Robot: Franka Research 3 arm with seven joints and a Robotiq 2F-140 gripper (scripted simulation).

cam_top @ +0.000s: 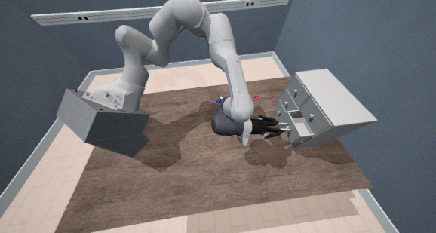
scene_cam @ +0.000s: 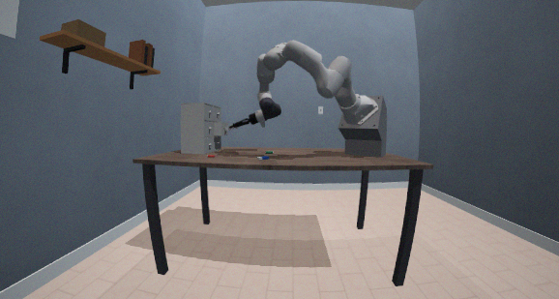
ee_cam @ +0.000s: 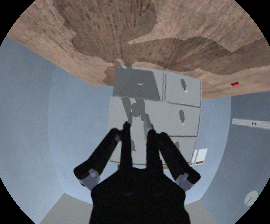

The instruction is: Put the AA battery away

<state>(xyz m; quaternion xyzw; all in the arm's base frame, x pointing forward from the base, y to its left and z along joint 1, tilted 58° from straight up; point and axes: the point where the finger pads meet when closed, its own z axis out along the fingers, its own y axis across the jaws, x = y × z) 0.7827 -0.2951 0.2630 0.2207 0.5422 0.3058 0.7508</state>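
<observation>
The green AA battery lies 320 mm behind my hand, 160 mm below it and 20 mm to the left of it. Round my hand: small blue object (380 mm behind, 280 mm to the left, 160 mm below); small red object (340 mm to the left, 170 mm below, 90 mm behind).
</observation>
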